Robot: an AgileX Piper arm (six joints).
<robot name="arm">
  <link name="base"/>
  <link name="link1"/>
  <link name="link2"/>
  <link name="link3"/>
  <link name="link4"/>
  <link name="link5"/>
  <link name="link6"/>
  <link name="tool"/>
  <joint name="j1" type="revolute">
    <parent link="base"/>
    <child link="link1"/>
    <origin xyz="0 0 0.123" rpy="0 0 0"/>
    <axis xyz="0 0 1"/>
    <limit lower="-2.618" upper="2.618"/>
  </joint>
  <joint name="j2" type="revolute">
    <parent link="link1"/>
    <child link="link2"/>
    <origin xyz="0 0 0" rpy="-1.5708 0 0"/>
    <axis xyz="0 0 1"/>
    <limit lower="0" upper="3.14"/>
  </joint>
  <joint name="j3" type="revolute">
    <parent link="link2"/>
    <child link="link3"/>
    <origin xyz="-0.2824 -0.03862 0" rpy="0 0 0"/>
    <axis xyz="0 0 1"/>
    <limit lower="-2.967" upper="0"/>
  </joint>
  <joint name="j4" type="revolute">
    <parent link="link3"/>
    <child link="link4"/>
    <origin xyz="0.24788 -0.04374 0" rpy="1.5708 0 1.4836"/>
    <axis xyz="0 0 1"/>
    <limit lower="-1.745" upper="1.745"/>
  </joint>
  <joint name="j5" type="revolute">
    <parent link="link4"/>
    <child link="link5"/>
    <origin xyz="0 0 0" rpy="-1.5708 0 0"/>
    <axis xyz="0 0 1"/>
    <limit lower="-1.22" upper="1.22"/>
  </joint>
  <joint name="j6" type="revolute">
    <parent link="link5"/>
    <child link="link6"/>
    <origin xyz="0 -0.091 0" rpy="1.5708 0 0"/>
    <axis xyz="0 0 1"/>
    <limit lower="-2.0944" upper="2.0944"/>
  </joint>
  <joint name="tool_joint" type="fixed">
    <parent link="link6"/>
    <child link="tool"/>
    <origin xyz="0 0 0" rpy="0 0 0"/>
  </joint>
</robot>
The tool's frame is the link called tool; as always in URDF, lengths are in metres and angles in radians.
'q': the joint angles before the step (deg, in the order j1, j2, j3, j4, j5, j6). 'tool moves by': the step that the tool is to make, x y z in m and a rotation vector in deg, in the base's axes. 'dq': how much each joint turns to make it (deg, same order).
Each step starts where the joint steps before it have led.
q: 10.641 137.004 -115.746 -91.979 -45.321 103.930
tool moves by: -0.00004 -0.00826 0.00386 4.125 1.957 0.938
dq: -1.253 -0.001 0.002 2.525 -3.350 1.596
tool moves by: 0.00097 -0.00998 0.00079 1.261 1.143 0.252
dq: -1.272 0.001 -0.002 0.120 -1.851 1.259
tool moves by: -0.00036 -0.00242 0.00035 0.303 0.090 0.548
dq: -0.353 -0.001 0.000 -0.001 -0.952 0.077
